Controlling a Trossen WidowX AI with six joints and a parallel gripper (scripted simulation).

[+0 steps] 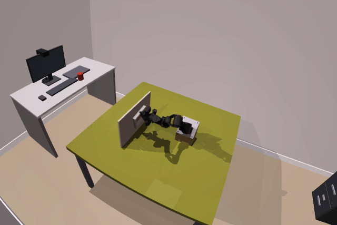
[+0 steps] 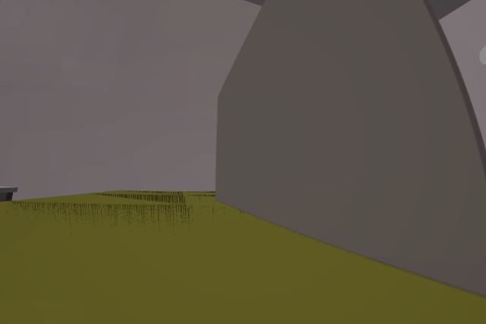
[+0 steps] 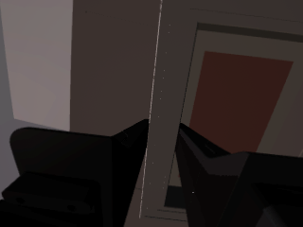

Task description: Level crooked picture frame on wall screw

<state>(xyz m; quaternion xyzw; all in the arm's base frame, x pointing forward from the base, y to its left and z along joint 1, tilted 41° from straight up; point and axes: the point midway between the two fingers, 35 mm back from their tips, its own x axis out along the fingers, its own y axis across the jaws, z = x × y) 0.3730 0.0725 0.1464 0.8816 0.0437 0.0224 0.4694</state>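
The picture frame is 10 mm ahead of my gripper tip, 10 mm to the right of it and 50 mm below it. The rest, counted from my gripper tip: wall panel 20 mm ahead, 20 mm to the left, 70 mm below.
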